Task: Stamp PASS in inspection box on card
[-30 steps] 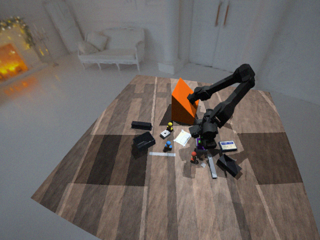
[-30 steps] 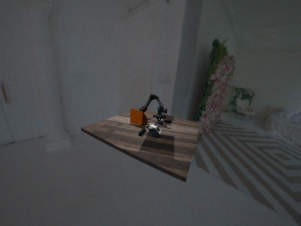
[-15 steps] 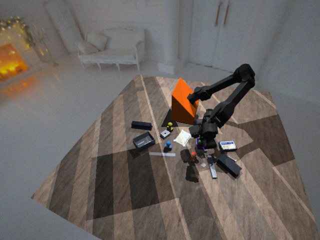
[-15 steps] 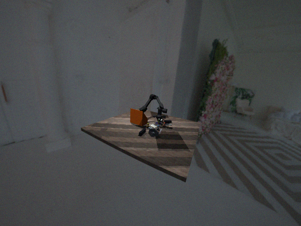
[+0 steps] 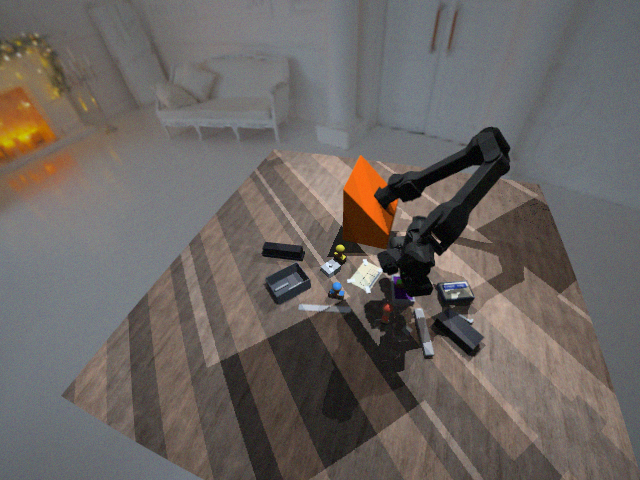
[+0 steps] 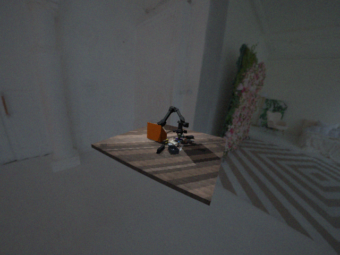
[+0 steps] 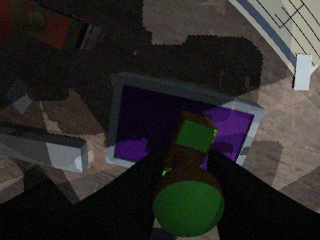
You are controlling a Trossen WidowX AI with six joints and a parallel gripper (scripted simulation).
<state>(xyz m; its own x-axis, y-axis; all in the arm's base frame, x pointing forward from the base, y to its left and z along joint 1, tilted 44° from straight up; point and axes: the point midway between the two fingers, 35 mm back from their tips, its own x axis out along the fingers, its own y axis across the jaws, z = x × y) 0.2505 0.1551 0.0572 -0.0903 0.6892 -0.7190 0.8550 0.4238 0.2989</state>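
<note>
My gripper tip is 4 cm above the ink pad. From my gripper tip the other things lie so: cream card 1 cm behind, 11 cm to the right, 4 cm below; then red-knobbed stamp 11 cm ahead, 2 cm to the right, 2 cm below; then green-knobbed stamp right at my gripper tip.
</note>
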